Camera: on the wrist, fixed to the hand. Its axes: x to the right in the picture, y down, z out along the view.
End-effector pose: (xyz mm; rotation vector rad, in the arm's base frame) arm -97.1 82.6 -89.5 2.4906 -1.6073 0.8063
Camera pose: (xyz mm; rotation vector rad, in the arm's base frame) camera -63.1 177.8 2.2 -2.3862 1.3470 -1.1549
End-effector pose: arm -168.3 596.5 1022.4 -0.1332 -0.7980 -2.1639
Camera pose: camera -201.9 600.5 890.1 0.1616 -1.1293 -2.0040
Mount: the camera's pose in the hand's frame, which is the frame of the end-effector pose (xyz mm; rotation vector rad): -25.9 -92.3 -97.2 0.3617 0.0890 -0.0340
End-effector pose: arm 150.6 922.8 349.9 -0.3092 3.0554 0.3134
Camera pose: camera 191.5 819.2 428.8 -0.3596 3.1044 -0.2605
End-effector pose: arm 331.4 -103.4 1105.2 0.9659 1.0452 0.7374
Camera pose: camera 236.4 -134.9 1012.4 1.2285 1.2981 0.5769
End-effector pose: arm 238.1 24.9 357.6 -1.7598 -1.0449 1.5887
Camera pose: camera 316.3 64.3 462.3 -1.5420 -0.6900 1.5500
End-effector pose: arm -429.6 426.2 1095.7 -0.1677 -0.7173 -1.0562
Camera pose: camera -470.2 354.7 986.7 0.2021 -0.8196 -0.9429
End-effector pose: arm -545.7 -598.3 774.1 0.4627 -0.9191 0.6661
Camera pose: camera -437.0 -611.5 692.5 0.7622 -0.7058 0.8194
